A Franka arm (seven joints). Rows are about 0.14 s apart.
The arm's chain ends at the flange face. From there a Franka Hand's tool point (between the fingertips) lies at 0.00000 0.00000 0.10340 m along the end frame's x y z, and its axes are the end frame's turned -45 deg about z.
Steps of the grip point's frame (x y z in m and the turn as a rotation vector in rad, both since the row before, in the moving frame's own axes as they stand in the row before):
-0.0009 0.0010 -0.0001 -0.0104 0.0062 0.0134
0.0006 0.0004 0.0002 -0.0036 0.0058 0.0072
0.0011 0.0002 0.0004 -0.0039 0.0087 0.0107
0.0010 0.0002 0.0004 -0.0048 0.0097 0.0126
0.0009 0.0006 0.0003 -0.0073 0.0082 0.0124
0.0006 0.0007 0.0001 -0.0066 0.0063 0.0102
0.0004 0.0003 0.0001 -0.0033 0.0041 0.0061
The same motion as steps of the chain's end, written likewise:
-0.0011 0.0010 -0.0001 -0.0030 0.0117 0.0134
0.0000 0.0000 0.0002 0.0016 0.0066 0.0072
0.0000 -0.0003 0.0004 0.0034 0.0089 0.0107
-0.0002 -0.0002 0.0004 0.0035 0.0103 0.0126
-0.0001 -0.0002 0.0003 0.0006 0.0110 0.0124
0.0000 0.0000 0.0001 -0.0002 0.0091 0.0102
0.0000 0.0000 0.0001 0.0006 0.0052 0.0061

